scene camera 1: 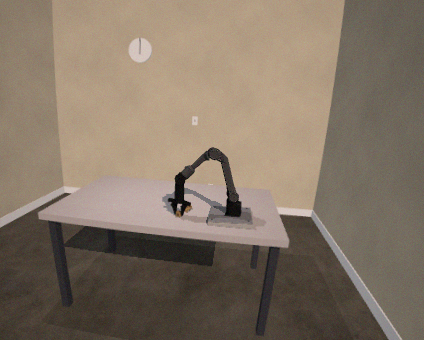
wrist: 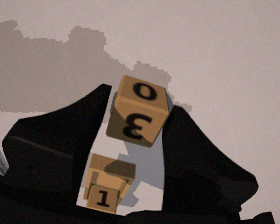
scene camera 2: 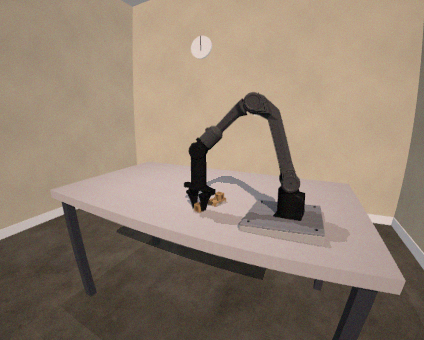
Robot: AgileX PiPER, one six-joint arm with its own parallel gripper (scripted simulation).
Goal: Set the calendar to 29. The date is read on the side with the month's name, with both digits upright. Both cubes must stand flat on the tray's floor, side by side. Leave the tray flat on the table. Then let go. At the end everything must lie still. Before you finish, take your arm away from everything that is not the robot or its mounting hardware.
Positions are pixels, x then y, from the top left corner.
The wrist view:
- my gripper: 139,107
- wooden tray: 107,172
